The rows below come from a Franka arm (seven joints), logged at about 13 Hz.
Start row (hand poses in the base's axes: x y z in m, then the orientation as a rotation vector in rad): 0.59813 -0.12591 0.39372 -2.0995 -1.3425 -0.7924
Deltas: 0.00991 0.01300 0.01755 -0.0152 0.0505 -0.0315; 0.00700 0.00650 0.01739 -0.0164 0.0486 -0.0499; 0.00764 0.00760 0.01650 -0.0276 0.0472 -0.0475; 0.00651 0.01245 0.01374 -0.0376 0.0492 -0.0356; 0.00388 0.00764 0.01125 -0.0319 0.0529 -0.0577; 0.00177 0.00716 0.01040 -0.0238 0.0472 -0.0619; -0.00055 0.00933 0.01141 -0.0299 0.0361 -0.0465; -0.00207 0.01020 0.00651 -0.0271 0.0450 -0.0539; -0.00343 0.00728 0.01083 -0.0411 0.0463 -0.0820; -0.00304 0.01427 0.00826 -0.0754 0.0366 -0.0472; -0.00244 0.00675 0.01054 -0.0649 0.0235 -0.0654
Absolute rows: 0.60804 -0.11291 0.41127 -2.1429 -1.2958 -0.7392; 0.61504 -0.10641 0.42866 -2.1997 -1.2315 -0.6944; 0.62268 -0.09881 0.44516 -2.2614 -1.1755 -0.6440; 0.62919 -0.08636 0.45890 -2.3209 -1.1352 -0.5810; 0.63307 -0.07872 0.47015 -2.3886 -1.0638 -0.5227; 0.63484 -0.07156 0.48055 -2.4489 -0.9838 -0.4750; 0.63429 -0.06223 0.49196 -2.5029 -0.9275 -0.4329; 0.63222 -0.05203 0.49847 -2.5563 -0.8559 -0.3818; 0.62879 -0.04475 0.50930 -2.6336 -0.7516 -0.3314; 0.62575 -0.03048 0.51756 -2.7240 -0.7041 -0.2721; 0.62331 -0.02373 0.52810 -2.8107 -0.6288 -0.2357
